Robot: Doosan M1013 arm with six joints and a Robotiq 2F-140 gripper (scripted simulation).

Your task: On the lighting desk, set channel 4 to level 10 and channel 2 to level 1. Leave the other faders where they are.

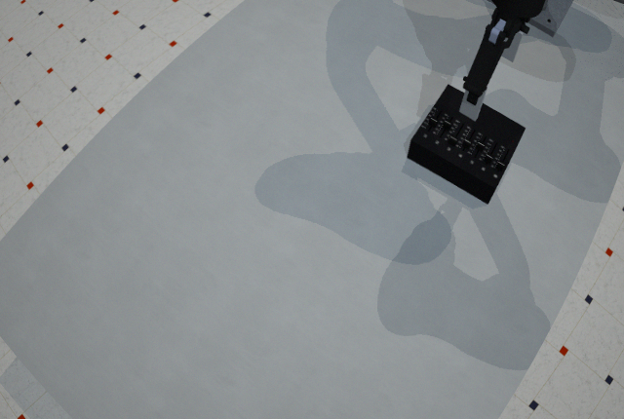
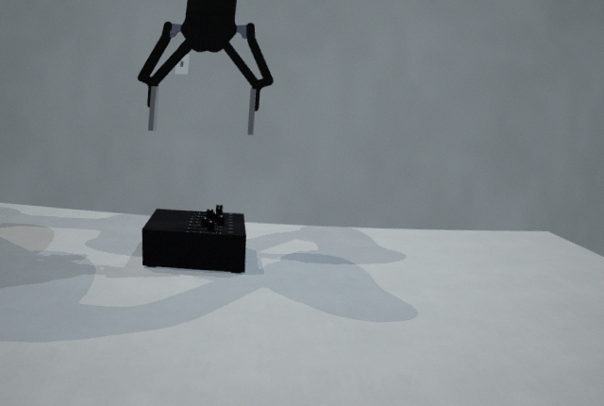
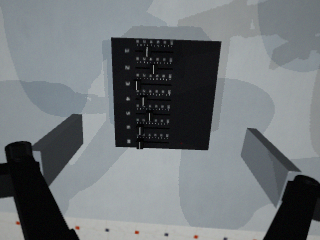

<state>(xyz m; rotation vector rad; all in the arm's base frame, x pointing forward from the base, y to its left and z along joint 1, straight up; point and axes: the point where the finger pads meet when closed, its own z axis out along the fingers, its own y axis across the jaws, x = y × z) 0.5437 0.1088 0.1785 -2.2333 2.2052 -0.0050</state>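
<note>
My hand is 13 cm above the channel 2 fader cap, 4 cm to the left of it and 2 cm short of it. Also, from my hand: channel 5 fader cap (13 cm below, 3 cm to the left, 2 cm ahead); channel 4 fader cap (13 cm below, 3 cm ahead); channel 1 fader cap (13 cm below, 6 cm to the right, 3 cm ahead).
</note>
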